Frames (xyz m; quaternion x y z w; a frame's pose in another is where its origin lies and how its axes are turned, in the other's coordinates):
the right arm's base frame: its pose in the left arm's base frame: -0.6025 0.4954 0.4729 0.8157 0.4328 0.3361 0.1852
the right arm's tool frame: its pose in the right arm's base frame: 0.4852 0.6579 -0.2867 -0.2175 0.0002 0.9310 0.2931
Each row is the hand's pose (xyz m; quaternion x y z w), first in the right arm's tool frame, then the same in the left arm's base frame.
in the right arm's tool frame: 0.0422 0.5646 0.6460 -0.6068 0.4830 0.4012 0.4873
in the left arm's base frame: -0.3282 0.2324 0.4560 -0.1170 -0.8462 0.0078 0.5198
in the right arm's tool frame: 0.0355 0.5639 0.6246 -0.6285 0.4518 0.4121 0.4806
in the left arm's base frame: -0.3377 0.2474 0.4696 -0.1155 -0.8534 -0.0296 0.5074
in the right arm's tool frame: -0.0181 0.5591 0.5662 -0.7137 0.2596 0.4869 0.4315
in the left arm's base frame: -0.3522 0.3204 0.4972 -0.1207 -0.8792 -0.2294 0.3997
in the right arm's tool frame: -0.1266 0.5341 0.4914 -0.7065 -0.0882 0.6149 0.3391
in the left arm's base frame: -0.3454 0.4500 0.5311 -0.1402 -0.8601 -0.4778 0.1107
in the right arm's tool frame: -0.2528 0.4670 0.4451 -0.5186 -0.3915 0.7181 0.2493
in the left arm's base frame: -0.2850 0.5834 0.5646 0.1716 0.7656 0.5688 0.2468
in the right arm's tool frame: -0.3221 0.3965 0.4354 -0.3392 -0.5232 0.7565 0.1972
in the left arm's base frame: -0.2164 0.6498 0.5924 0.1965 0.6757 0.5437 0.4575
